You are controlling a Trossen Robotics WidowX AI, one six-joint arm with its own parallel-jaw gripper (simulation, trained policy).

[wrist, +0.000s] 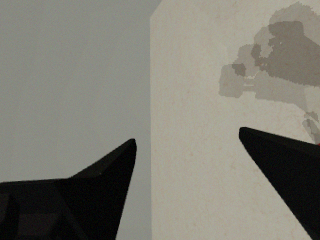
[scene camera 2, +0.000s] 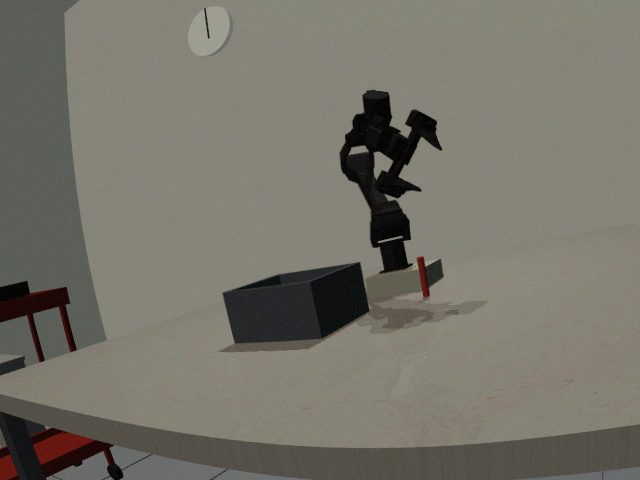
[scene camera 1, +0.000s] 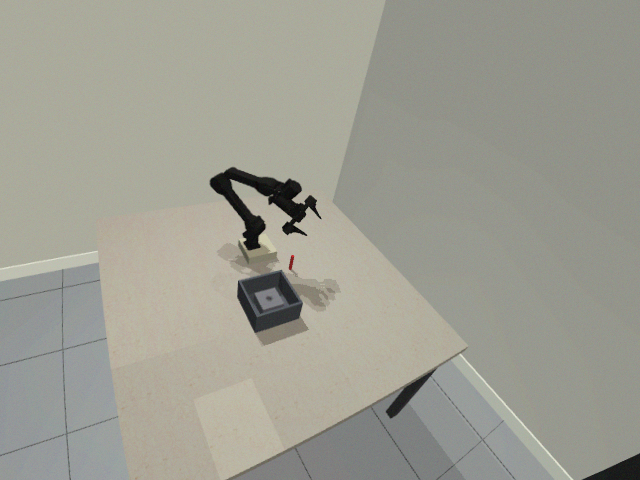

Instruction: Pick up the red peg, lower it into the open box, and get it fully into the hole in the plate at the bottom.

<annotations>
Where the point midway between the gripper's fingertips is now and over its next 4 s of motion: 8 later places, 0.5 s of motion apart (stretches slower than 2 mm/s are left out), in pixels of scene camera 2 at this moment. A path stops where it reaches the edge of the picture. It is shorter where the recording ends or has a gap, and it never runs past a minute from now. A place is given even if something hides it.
My gripper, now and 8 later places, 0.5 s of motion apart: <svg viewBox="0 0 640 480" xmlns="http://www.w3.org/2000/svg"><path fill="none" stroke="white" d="M430 169L420 209L418 238L421 261L422 284L416 288L398 264L370 243L332 246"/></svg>
</annotations>
